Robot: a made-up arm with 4 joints.
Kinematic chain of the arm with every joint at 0, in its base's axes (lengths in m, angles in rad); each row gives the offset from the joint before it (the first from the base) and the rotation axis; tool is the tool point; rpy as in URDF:
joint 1: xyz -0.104 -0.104 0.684 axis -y
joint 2: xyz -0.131 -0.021 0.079 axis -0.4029 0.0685 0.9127
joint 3: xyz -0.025 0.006 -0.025 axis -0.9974 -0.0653 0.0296
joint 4: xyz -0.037 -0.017 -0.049 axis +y
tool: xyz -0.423 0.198 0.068 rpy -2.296 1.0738 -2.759
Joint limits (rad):
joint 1: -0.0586..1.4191
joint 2: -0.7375..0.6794
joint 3: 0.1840..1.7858
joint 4: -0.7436..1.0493
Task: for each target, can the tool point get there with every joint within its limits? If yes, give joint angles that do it. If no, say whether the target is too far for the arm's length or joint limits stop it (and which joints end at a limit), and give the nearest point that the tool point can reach.
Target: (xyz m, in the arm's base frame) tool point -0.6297 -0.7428 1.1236
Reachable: no: too far | nearest point -0.4312 -0.6228 0.7309 | short by 0.456 m
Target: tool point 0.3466 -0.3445 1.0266
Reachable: no: joint limits stop it (at a limit: joint 1, joint 2, joint 3, joint 4) | nearest point -0.2712 0.1212 1.1284 | short by 0.780 m
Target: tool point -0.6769 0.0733 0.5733
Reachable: yes | joints 0.1325 0.0393 1.0205 0.3574
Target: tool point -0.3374 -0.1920 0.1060
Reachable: yes | joints 1.1205 0.5337 1.0231 0.2970
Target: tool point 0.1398 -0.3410 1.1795
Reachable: no: joint limits stop it (at a limit: joint 1, joint 2, joint 3, joint 4) | nearest point -0.2712 0.1212 1.1284 | short by 0.621 m
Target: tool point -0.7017 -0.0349 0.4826
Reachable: yes | joints 0.2960 0.1884 0.6837 0.1440
